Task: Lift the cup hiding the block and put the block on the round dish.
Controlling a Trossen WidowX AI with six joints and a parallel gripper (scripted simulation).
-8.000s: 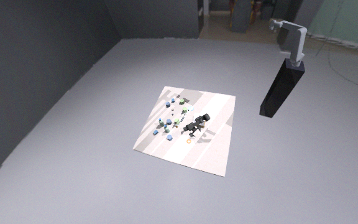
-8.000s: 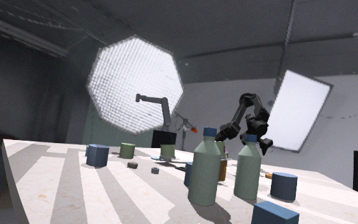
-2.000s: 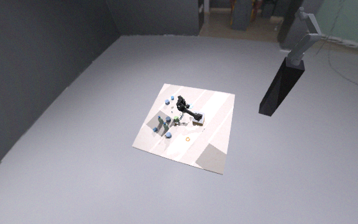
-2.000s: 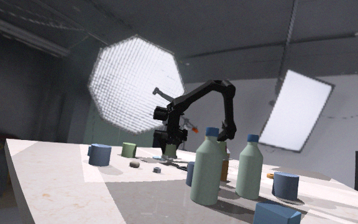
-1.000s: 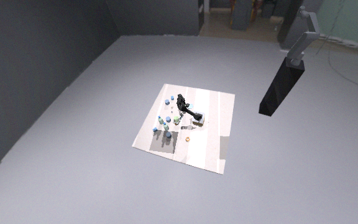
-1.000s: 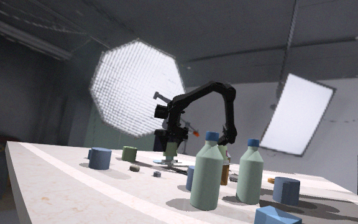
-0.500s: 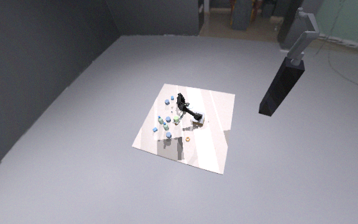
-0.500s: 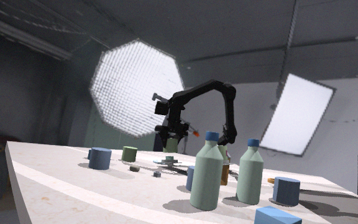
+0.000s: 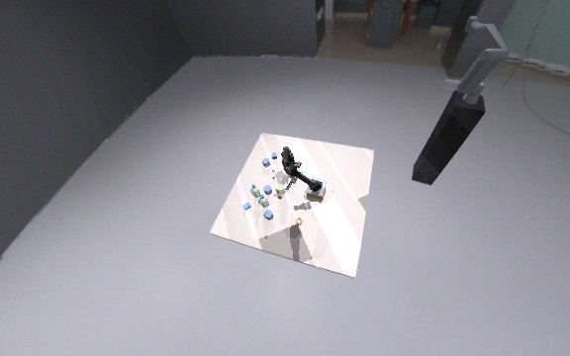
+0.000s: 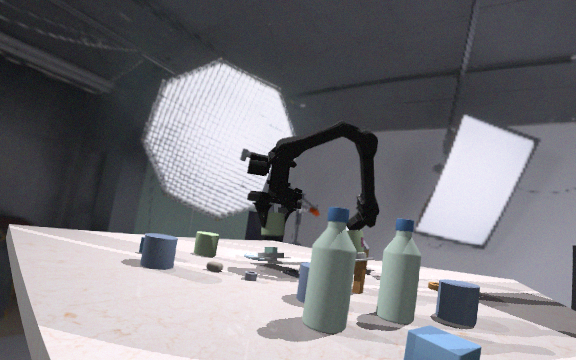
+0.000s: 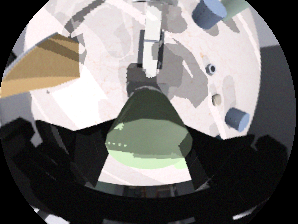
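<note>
Now: gripper tip 7 cm above the pale teal block and 1 cm to the right of it. The rest, counted from my gripper tip: flat grey balance 14 cm to the left, 9 cm below, 1 cm ahead; grey ring 17 cm ahead, 11 cm to the left, 10 cm below; round light blue dish 11 cm below, 10 cm to the right, 6 cm behind.
</note>
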